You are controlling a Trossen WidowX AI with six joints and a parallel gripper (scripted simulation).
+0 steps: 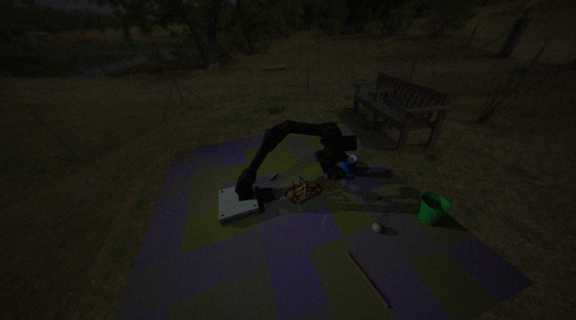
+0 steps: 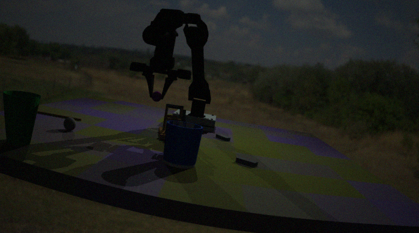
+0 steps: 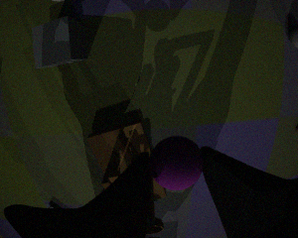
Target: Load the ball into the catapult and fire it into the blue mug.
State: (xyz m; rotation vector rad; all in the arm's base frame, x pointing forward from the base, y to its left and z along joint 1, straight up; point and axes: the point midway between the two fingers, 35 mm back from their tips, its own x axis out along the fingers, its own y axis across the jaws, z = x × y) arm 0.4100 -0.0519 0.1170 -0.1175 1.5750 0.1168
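The wooden catapult lies 140 mm behind my gripper tip, 40 mm to the left of it and 80 mm below it. Round my gripper tip: blue mug: 190 mm ahead, 150 mm to the left, 100 mm below; then grey block: 80 mm ahead, 130 mm to the left, 110 mm below; then purple ball: 10 mm above.
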